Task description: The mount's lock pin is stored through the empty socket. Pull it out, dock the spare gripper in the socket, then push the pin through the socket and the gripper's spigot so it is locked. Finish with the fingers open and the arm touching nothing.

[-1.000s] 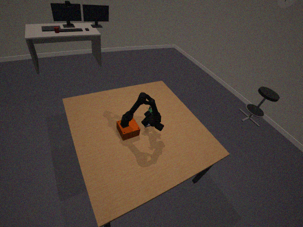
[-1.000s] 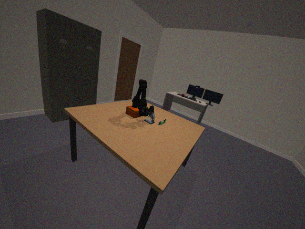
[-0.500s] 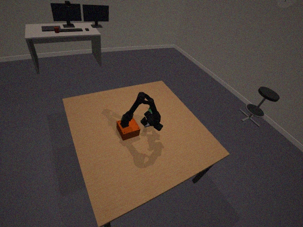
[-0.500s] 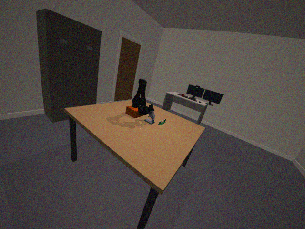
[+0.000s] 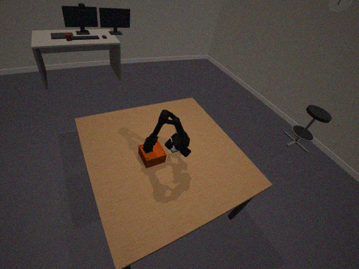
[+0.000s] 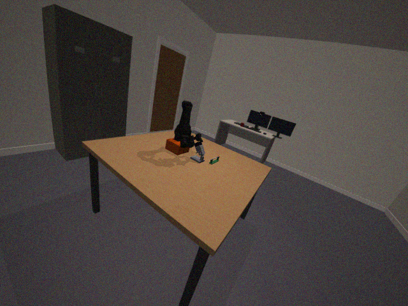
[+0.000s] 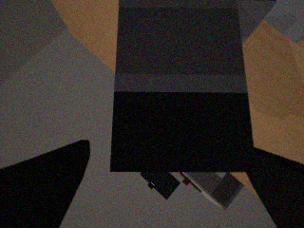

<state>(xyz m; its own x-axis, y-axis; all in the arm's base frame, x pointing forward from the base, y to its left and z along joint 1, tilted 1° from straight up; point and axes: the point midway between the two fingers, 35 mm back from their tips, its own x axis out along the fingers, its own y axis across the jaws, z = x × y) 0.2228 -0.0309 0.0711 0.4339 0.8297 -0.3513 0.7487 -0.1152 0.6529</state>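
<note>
The spare gripper is 40 mm below my gripper tip, 30 mm ahead of it and 20 mm to the right of it. Also, from my gripper tip: grey mount (100 mm below, 50 mm ahead, 20 mm to the right); then green holder (160 mm ahead, 130 mm below, 90 mm to the left).
</note>
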